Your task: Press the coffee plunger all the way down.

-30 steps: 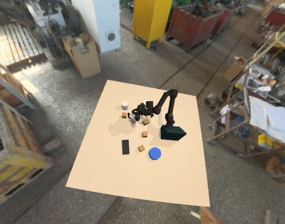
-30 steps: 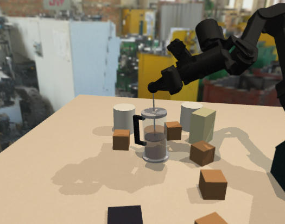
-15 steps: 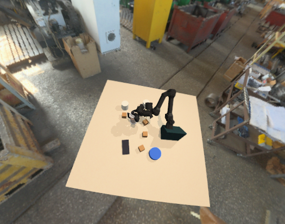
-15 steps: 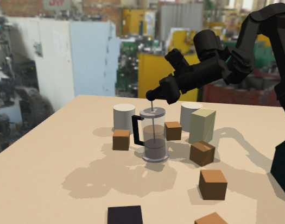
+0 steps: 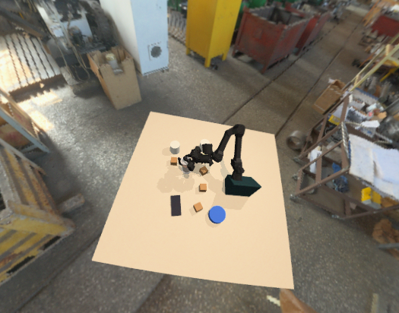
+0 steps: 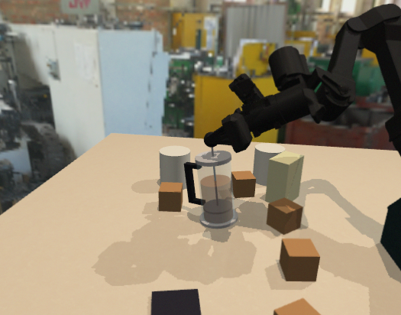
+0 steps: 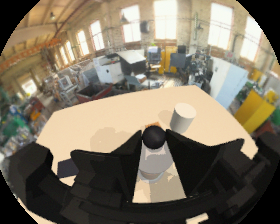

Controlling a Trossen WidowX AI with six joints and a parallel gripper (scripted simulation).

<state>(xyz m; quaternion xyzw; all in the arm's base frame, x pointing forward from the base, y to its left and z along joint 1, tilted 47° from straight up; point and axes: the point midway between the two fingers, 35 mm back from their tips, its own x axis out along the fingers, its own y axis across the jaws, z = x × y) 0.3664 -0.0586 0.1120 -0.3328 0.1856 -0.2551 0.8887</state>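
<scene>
The glass coffee press is 9 cm below my gripper tip. Also, from my gripper tip: pale green block (19 cm behind, 10 cm to the right, 13 cm below); blue disc (26 cm behind, 37 cm to the left, 16 cm below); dark flat slab (4 cm ahead, 30 cm to the left, 18 cm below).
</scene>
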